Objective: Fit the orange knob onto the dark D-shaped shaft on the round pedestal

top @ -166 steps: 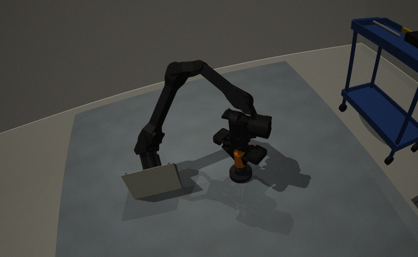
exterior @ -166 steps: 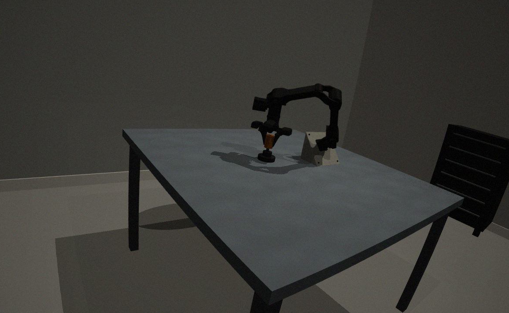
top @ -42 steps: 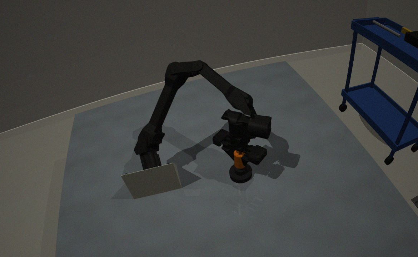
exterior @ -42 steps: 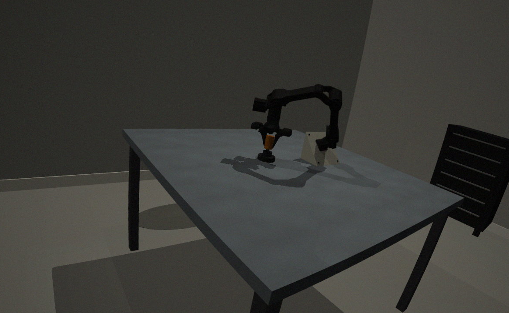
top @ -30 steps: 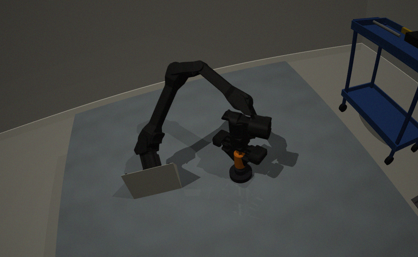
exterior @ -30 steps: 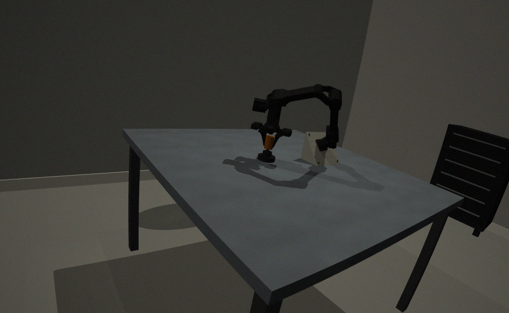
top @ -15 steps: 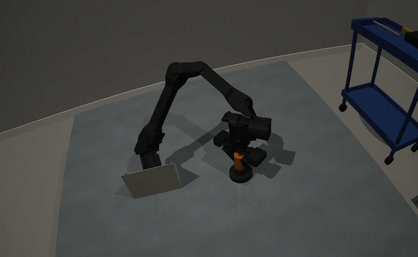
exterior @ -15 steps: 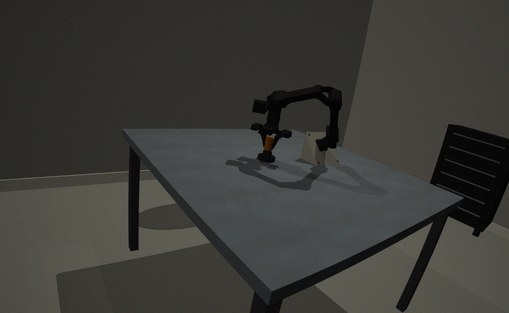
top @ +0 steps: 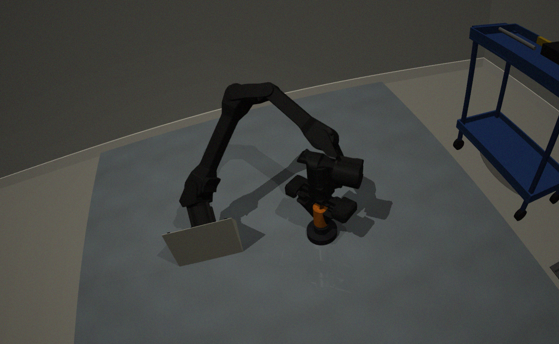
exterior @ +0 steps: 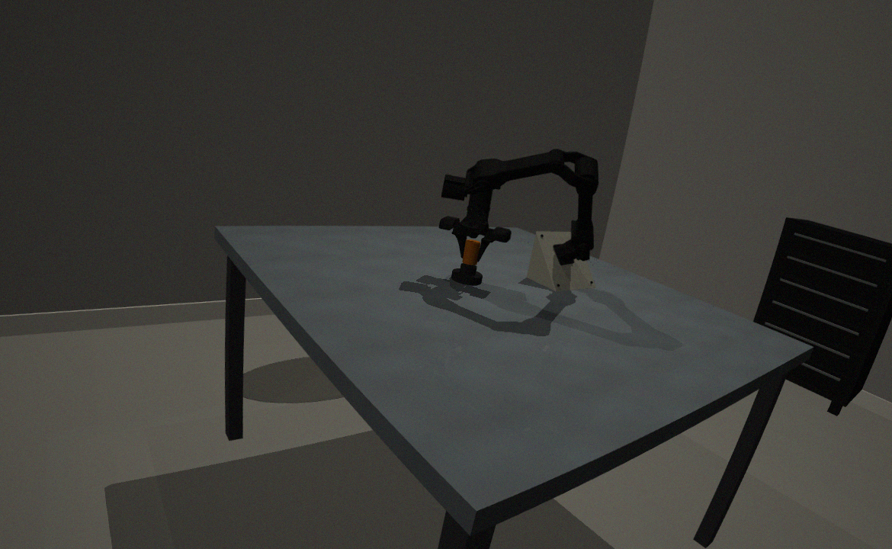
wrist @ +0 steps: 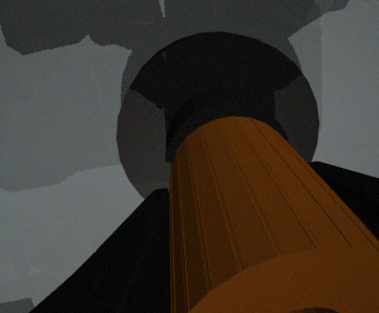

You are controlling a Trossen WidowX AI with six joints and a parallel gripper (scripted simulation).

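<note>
My gripper tip is now 3 cm above the dark round pedestal. The rest, counted from my gripper tip: orange knob (2 cm above).
</note>
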